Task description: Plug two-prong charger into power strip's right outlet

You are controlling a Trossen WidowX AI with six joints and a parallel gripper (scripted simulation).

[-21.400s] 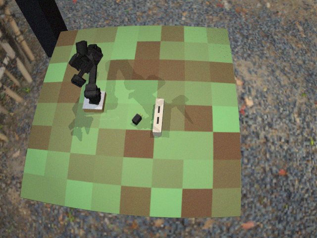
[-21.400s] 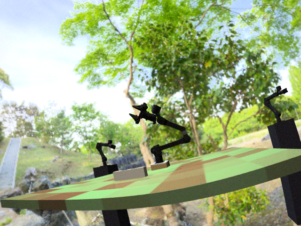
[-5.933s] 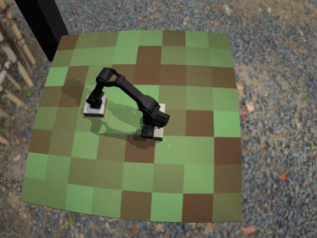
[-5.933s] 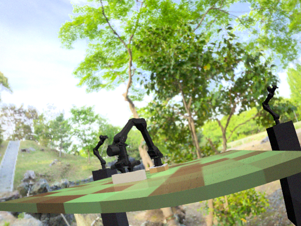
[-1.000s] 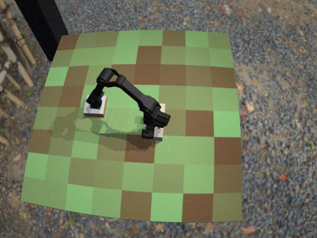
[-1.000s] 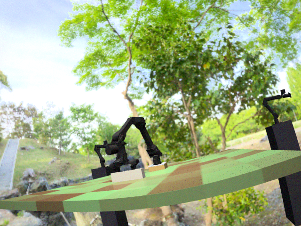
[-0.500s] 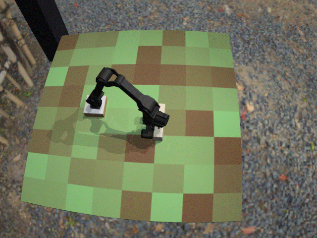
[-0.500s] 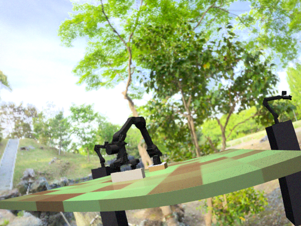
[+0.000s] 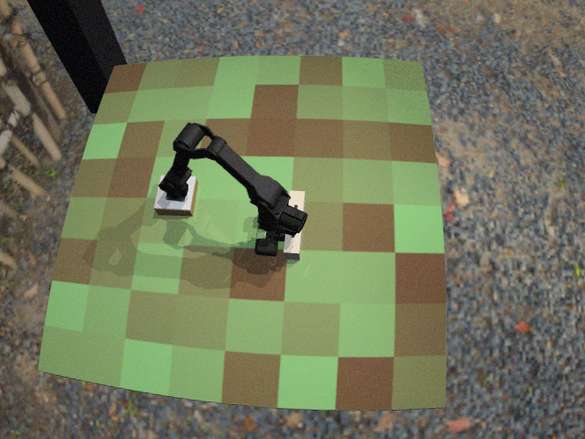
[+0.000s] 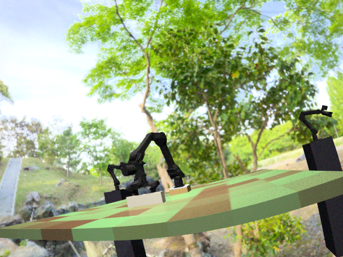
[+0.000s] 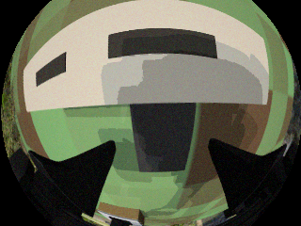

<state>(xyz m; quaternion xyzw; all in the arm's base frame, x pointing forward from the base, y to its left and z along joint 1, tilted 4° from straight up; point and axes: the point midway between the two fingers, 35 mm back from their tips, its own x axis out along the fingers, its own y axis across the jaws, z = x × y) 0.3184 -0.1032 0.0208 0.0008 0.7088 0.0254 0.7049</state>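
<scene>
My gripper tip is 40 mm short of the black two-prong charger and 10 mm below it.
</scene>
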